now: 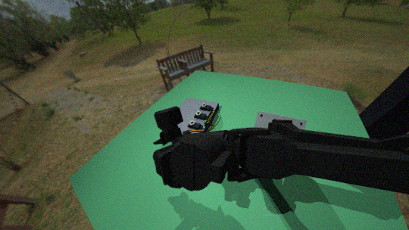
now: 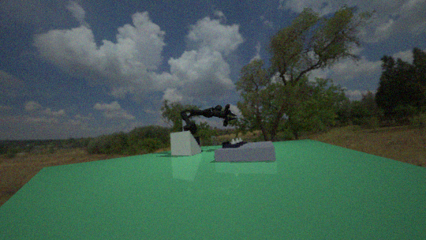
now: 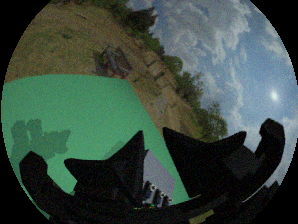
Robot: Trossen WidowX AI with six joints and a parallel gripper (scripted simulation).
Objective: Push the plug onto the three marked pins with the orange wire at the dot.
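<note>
My gripper tip is 300 mm to the left of the servo, 210 mm above it and 100 mm short of it. Round my gripper tip: holder 280 mm to the right, 230 mm below, 210 mm ahead.
</note>
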